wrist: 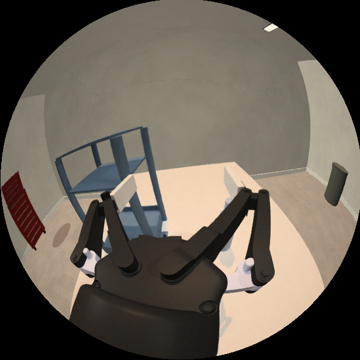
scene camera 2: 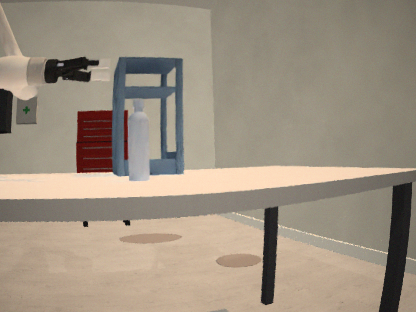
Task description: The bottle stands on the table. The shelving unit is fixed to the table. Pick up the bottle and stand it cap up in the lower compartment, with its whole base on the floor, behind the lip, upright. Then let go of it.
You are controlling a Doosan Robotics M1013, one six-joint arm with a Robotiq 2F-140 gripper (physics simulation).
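Frame: origin at the arm's base, x left, y back, z up, level; centimetres.
Seen in the pictures: gripper, fingertip midpoint: (scene camera 2: pixel 109 70).
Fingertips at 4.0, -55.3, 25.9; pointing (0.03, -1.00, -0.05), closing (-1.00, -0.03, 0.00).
A point is followed by its place in that frame, as x, y, z.
A pale blue-white bottle (scene camera 2: pixel 139 145) @[-9.6, -64.1, 2.6] (wrist: pixel 228 239) stands upright, cap up, on the table (scene camera 2: pixel 300 181) @[-32.6, -94.3, -6.1] (wrist: pixel 295 272); in the wrist view the right finger hides much of it. The blue shelving unit (scene camera 2: pixel 179 120) @[16.1, -79.0, 11.4] (wrist: pixel 154 175) stands on the table, behind the bottle in the scene view and at the left in the wrist view. Its lower compartment holds no bottle. My gripper (scene camera 2: pixel 102 69) @[4.0, -55.3, 25.8] (wrist: pixel 177 178) is open and empty. It points nearly level, left of the unit's upper part in the scene view, higher than the bottle and apart from both.
A red drawer cabinet (scene camera 2: pixel 95 140) (wrist: pixel 22 212) stands beyond the table. A dark bin-like cylinder (wrist: pixel 336 184) stands at the right in the wrist view. The unit's posts and middle shelf (scene camera 2: pixel 150 92) @[25.6, -70.2, 22.9] (wrist: pixel 105 176) are near my gripper's left finger in the wrist view.
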